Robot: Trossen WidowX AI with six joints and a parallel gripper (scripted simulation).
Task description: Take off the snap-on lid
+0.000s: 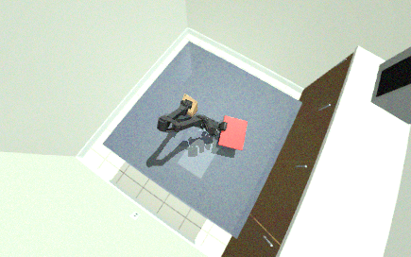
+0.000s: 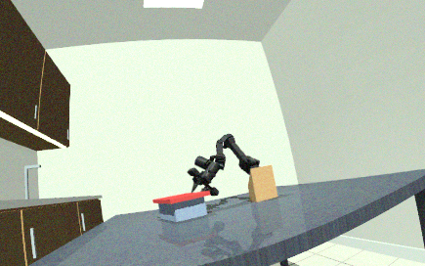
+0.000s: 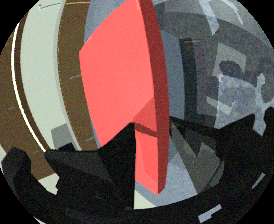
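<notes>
Right now my gripper tip is 70 mm short of the red lid and 20 mm to the right of it. The rest, counted from my gripper tip: storage box: 80 mm ahead, 20 mm to the left, 40 mm below.
</notes>
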